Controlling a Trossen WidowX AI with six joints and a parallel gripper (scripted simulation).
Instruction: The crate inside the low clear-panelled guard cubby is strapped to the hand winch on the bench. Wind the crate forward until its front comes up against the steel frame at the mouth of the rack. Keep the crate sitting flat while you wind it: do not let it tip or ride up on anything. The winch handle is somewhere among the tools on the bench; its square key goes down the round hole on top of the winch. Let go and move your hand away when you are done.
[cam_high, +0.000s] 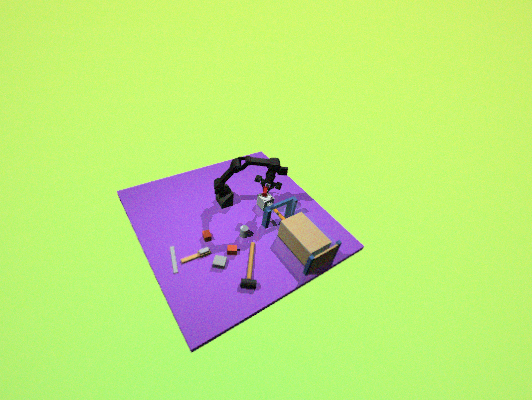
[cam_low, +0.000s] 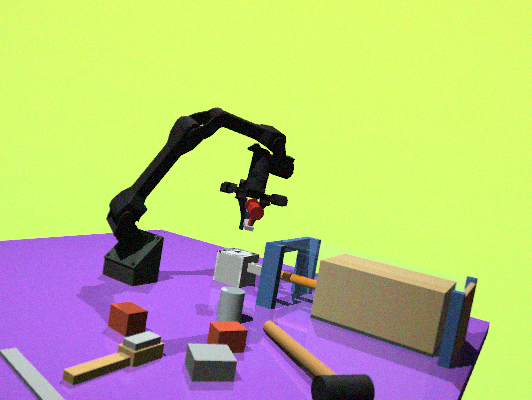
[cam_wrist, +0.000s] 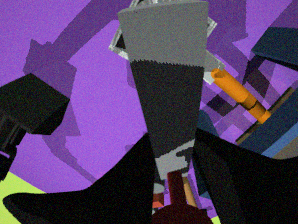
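Now: gripper tip 2 cm below the winch handle. Also, from my gripper tip: red knob: 4 cm above, 3 cm to the right, 3 cm ahead; grey winch: 15 cm below, 5 cm behind, 4 cm to the left; grey block: 49 cm to the right, 26 cm ahead, 16 cm below.
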